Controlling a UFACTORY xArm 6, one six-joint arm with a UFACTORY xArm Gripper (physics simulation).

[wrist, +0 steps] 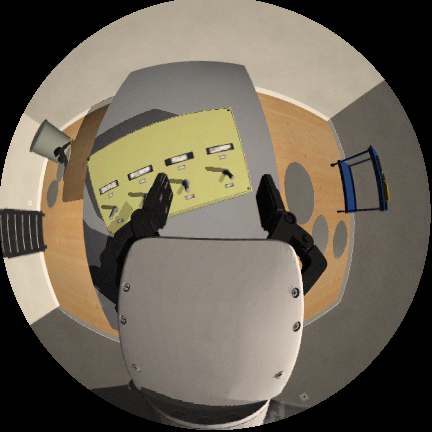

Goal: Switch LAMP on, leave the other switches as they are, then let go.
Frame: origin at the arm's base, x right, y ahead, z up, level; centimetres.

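Seen in the pictures: gripper, fingertip midpoint: [213, 182].
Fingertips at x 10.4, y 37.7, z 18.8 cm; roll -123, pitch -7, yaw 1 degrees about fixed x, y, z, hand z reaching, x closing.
Pixels of each thing's top centre, then the offset from my fingertips to it. "pt": a spot on its surface instead. Level surfaces: height alone.
- LAMP switch, surface spot: [228, 174] pt dx +5.9, dy +8.4, dz -21.2 cm
- FAN switch, surface spot: [186, 185] pt dx -4.9, dy +4.8, dz -21.1 cm
- DRIVE switch, surface spot: [114, 210] pt dx -27.4, dy -2.2, dz -22.8 cm
- grey table, its level: dz -32.6 cm
A yellow-green switch panel [200, 130] lies tilted in the wrist view, with four label plates in a row. The LAMP switch [228, 174] is the rightmost; its small dark lever leans toward the OFF mark at the lower edge. The FAN switch [186, 185] is left of it and leans the same way. The PUMP switch is largely hidden behind the left finger. The DRIVE switch [114, 210] is at the far left of the panel. My gripper [213, 182] is wide open and empty, apart from the levers, with the LAMP switch appearing between its two fingers.
The panel rests on a grey table [200, 80]. A grey bin [49, 141] stands beyond the table at the left, and a dark slatted rack is at the far left. A blue framed stand [347, 186] is at the right, past grey discs on the wooden floor.
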